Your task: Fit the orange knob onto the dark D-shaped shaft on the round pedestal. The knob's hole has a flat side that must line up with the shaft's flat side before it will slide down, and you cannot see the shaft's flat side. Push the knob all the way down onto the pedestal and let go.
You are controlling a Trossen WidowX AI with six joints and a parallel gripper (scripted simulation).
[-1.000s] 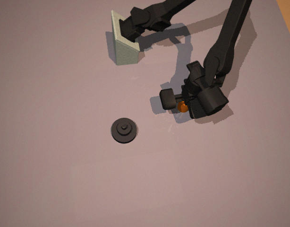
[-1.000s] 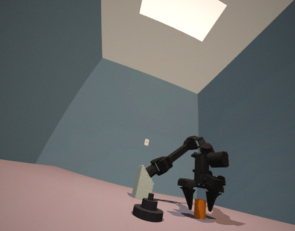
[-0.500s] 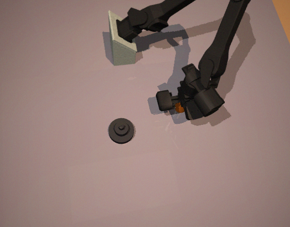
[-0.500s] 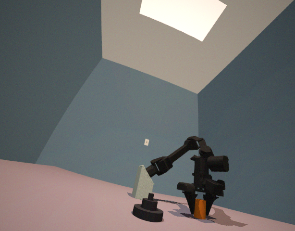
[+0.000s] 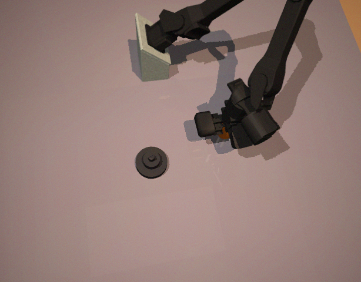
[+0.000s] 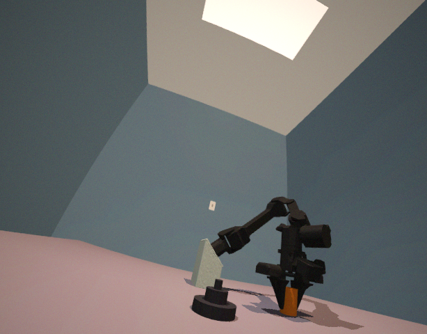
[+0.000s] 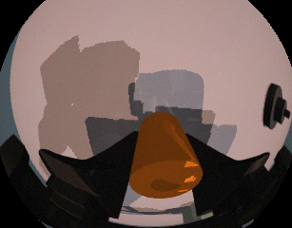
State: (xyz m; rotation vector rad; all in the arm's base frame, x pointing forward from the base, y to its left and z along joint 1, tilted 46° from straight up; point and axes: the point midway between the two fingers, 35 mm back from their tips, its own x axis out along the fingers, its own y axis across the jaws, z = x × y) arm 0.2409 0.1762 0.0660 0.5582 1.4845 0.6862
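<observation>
The round pedestal lies 21 cm to the right of my gripper tip, 7 cm ahead of it and 2 cm above it. Also, from my gripper tip: orange knob: 2 cm above.
</observation>
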